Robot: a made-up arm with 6 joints. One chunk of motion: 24 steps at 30 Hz.
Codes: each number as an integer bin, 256 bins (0 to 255) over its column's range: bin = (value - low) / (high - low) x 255, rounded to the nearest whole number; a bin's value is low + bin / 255 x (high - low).
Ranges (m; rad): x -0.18..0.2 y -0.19..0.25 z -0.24..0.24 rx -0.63..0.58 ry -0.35..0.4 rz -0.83..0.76
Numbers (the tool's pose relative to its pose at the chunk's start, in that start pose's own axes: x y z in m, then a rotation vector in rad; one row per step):
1: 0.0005 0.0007 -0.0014 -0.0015 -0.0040 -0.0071
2: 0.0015 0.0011 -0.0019 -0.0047 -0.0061 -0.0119
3: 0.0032 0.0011 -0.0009 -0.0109 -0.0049 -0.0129
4: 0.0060 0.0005 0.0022 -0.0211 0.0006 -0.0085
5: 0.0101 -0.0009 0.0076 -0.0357 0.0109 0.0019
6: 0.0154 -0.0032 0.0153 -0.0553 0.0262 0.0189
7: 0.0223 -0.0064 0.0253 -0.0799 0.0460 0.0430
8: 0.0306 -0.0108 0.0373 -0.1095 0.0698 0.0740
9: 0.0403 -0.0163 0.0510 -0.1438 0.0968 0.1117
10: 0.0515 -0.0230 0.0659 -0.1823 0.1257 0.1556
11: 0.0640 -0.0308 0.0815 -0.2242 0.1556 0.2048
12: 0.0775 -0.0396 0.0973 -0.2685 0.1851 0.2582
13: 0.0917 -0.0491 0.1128 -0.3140 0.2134 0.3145
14: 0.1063 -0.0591 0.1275 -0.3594 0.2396 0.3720
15: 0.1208 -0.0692 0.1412 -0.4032 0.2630 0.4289
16: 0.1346 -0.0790 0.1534 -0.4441 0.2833 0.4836
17: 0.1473 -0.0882 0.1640 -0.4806 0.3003 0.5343
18: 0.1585 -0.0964 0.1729 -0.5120 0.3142 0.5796
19: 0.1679 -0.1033 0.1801 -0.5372 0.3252 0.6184
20: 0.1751 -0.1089 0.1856 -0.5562 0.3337 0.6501
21: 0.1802 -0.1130 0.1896 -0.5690 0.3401 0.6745
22: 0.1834 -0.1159 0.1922 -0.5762 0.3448 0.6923
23: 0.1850 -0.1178 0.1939 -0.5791 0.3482 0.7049
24: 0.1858 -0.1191 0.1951 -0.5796 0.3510 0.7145
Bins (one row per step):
1: 121 111 127 132 118 132
2: 122 111 126 132 117 131
3: 123 111 127 130 117 131
4: 125 110 129 128 119 132
5: 128 110 132 125 123 133
6: 131 108 136 121 128 136
7: 136 106 141 116 135 140
8: 141 104 147 110 143 145
9: 148 101 155 102 152 151
10: 155 97 163 94 162 158
11: 164 92 171 86 172 166
12: 173 87 179 76 182 175
13: 182 82 187 67 192 184
14: 192 76 195 57 200 193
15: 202 70 203 48 208 202
16: 211 64 209 39 215 211
17: 220 59 215 31 221 219
18: 227 54 219 25 226 226
19: 233 50 223 20 230 232
20: 238 47 226 16 232 237
21: 242 45 228 13 235 241
22: 244 43 230 11 236 244
23: 245 42 231 11 237 246
24: 245 41 231 11 238 248

